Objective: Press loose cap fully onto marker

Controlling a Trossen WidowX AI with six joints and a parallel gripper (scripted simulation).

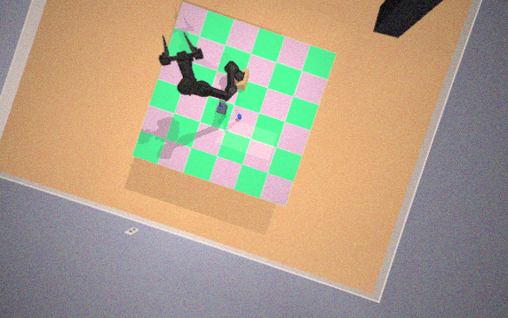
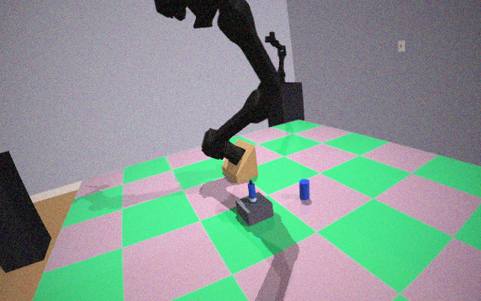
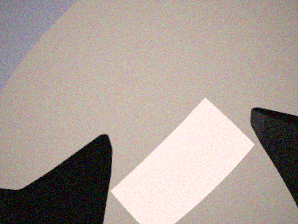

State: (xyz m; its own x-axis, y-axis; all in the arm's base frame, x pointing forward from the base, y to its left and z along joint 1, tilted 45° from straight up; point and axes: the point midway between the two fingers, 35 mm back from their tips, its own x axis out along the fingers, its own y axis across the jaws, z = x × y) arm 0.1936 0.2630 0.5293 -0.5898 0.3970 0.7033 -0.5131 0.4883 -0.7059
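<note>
Right now my gripper tip is 120 mm short of the blue cap, 250 mm to the right of it and 630 mm above it.
</note>
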